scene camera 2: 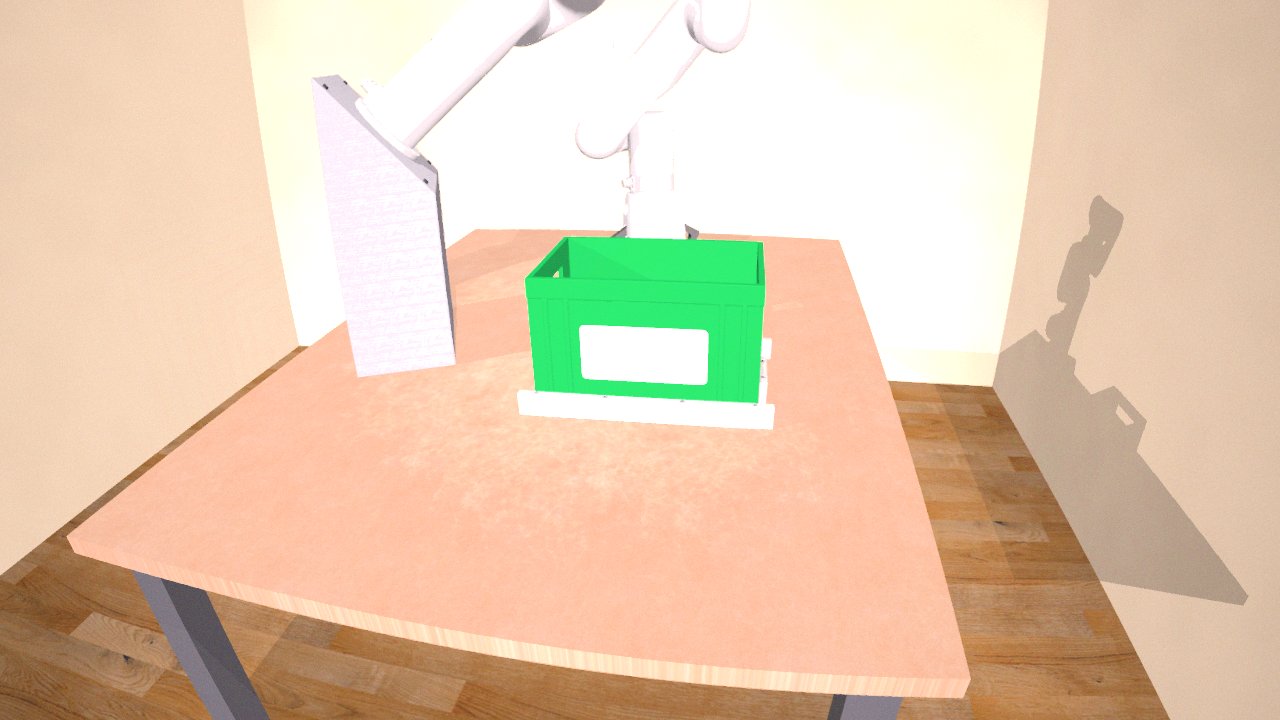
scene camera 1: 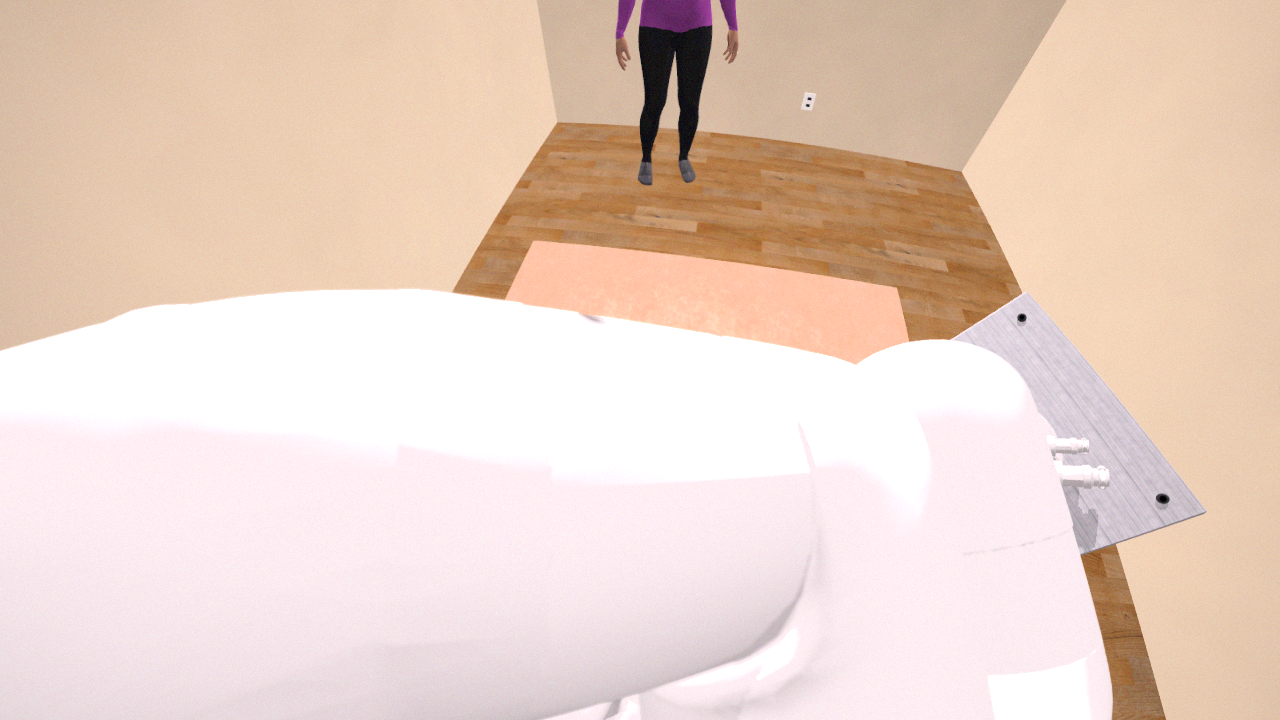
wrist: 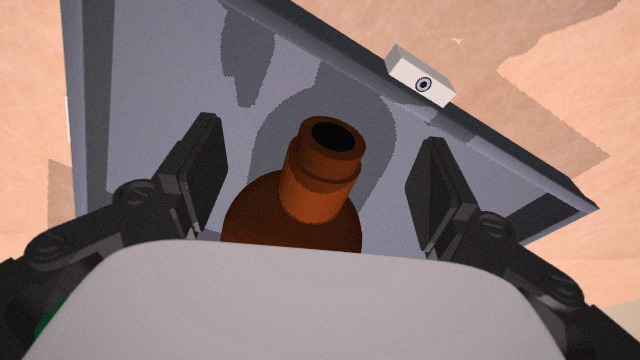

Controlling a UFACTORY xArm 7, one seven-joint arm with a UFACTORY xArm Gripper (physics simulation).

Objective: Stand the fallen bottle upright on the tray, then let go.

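Frame: origin at the arm's base, x right, y ahead, z up, level; centimetres.
Seen in the pictures: gripper, fingertip midpoint: point(wrist: 320, 152); arm's base, link origin: point(scene camera 2: 385, 131).
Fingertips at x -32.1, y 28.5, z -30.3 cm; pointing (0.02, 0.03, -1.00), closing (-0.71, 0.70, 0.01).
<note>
Pixels of each thing's top centre, then the offset from my fingertips to it. "*": a spot on its surface instead. Level surfaces: height alone.
- brown bottle, top centre: point(wrist: 281, 314) dx +4.9, dy +3.4, dz +4.9 cm
- grey tray, surface spot: point(wrist: 150, 75) * dx +4.7, dy -6.7, dz -2.5 cm
- green crate, top centre: point(scene camera 2: 653, 257) dx +30.9, dy +13.6, dz +14.5 cm
- table, surface height: dz -3.0 cm
- white rail, top centre: point(scene camera 2: 643, 399) dx +40.4, dy +16.4, dz +0.0 cm
- small white block, surface spot: point(wrist: 412, 75) * dx -4.7, dy +0.0, dz -1.5 cm
The brown bottle point(wrist: 316, 200) shows its neck, dark mouth and shoulder in the wrist view, over the grey tray point(wrist: 150, 75). Its mouth points towards the top of the view. Its lower part is hidden behind the gripper's pale body, and I cannot tell how far it tilts. My gripper point(wrist: 320, 152) is open, with one black finger on each side of the neck and shoulder and a gap on both sides. Bottle, tray and fingers do not show in the scene views: the white arm covers much of scene camera 1, and the green crate stands in front in scene camera 2.
The green crate point(scene camera 2: 553, 349) stands on the table point(scene camera 2: 572, 537) behind a white rail point(scene camera 2: 644, 411). A tall grey stand point(scene camera 2: 393, 268) carrying an arm stands at the left. A small white block point(wrist: 412, 75) sits against the tray's outer edge. A person point(scene camera 1: 673, 80) stands beyond the table.
</note>
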